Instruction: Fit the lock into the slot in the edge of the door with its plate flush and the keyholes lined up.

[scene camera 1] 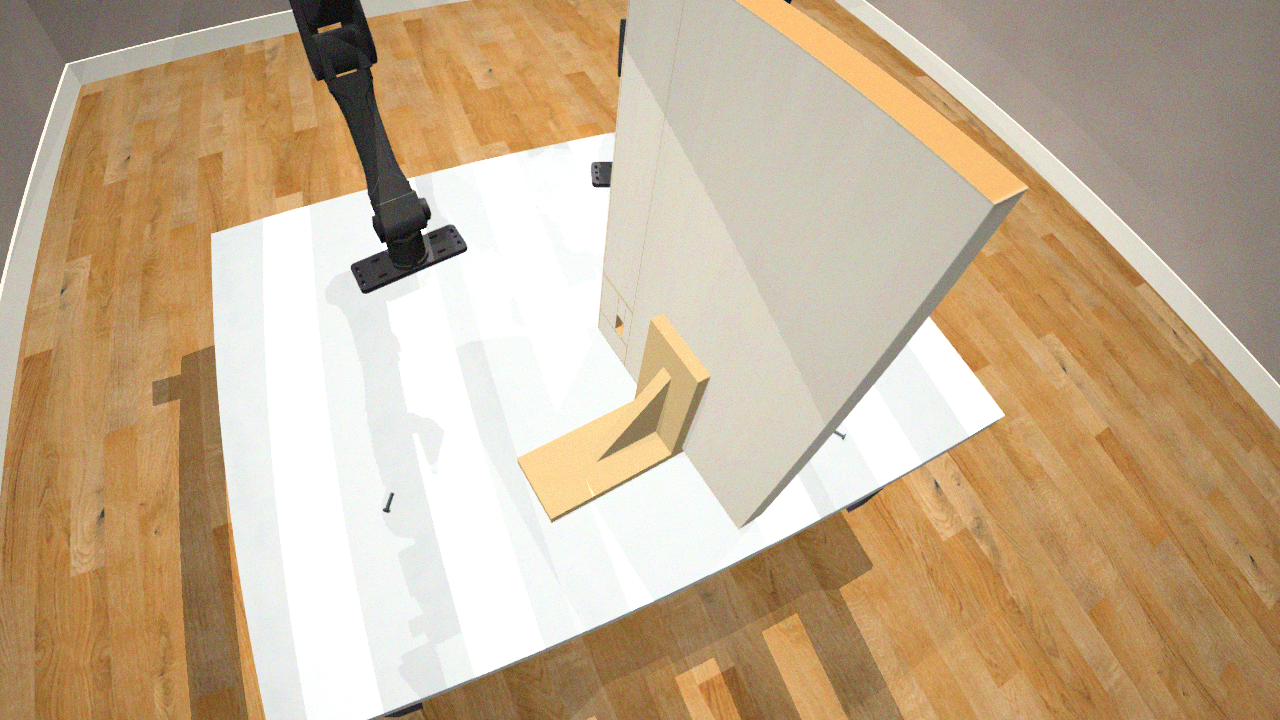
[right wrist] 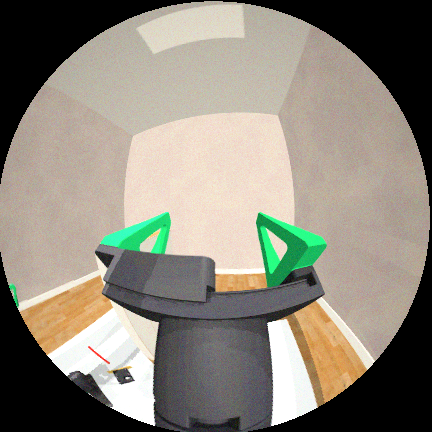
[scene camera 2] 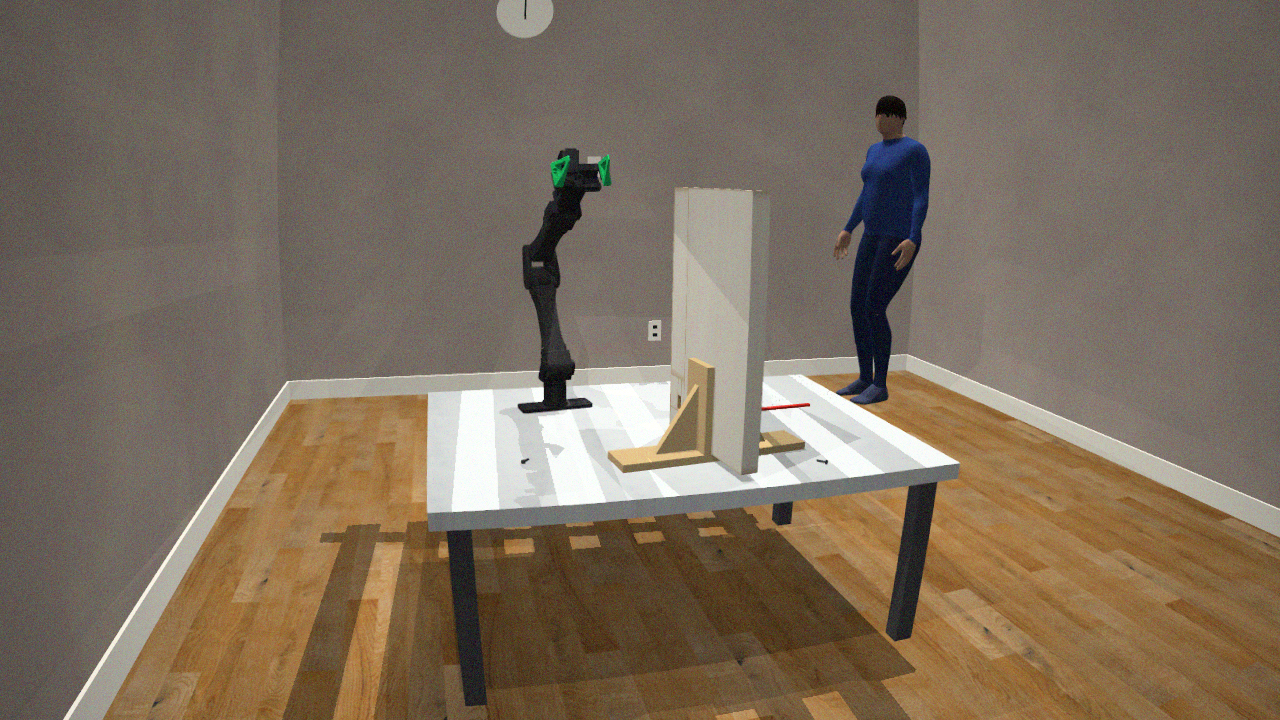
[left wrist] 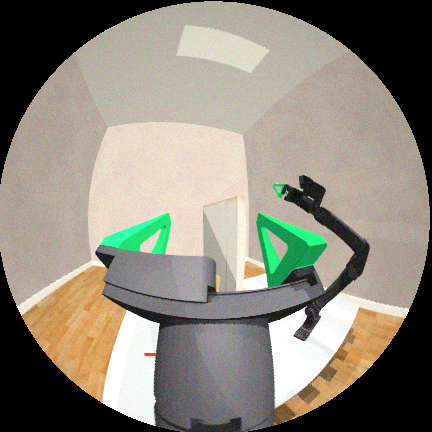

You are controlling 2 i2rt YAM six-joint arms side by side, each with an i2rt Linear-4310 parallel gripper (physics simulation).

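Places are measured from the left arm's base along level axes (x back, y left, z down), in metres.
Pixels of known places: left gripper, between the fingertips: (left wrist: 213,217); right gripper, between the fingertips: (right wrist: 213,216) (scene camera 2: 588,157) (left wrist: 278,186); right arm's base, origin of its link: (scene camera 1: 409,259) (scene camera 2: 555,407) (left wrist: 307,325).
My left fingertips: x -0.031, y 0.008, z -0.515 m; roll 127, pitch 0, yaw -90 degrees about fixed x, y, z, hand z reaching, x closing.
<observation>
For each thing: its top centre in the pictures, then the offset to it from my left fingertips. "pt": a spot on its surface instead.
- pale door, centre of its top: (scene camera 1: 799,27) (scene camera 2: 718,188) (left wrist: 218,201) dy -0.028, dx -0.522, dz -0.088 m
- small square keyhole, a spot on its surface: (scene camera 1: 619,324) pt dy -0.101, dx -0.397, dz +0.437 m
- red rod, centre of its top: (scene camera 2: 782,406) (left wrist: 165,353) dy +0.184, dx -0.118, dz +0.509 m
A pale door (scene camera 1: 760,205) (scene camera 2: 716,295) (left wrist: 220,240) stands upright on the table, with a small square keyhole (scene camera 1: 619,324) low near one edge. The slot in its edge cannot be made out. A small dark lock (right wrist: 124,376) with a brass-coloured plate (right wrist: 120,369) lies on the table at the lower left of the right wrist view, apart from the door. My left gripper (left wrist: 213,217) is open and empty, raised high above the table. My right gripper (right wrist: 213,216) (scene camera 2: 581,170) is open and empty, high at the side of the door, far from the lock.
Wooden brackets (scene camera 1: 577,470) (scene camera 2: 781,441) brace the door on both sides. Screws (scene camera 1: 388,503) (scene camera 1: 839,435) lie on the table either side of it. A red rod (scene camera 2: 785,407) (left wrist: 150,354) (right wrist: 99,355) lies behind the door in scene camera 2. A person (scene camera 2: 895,188) stands beyond the table.
</observation>
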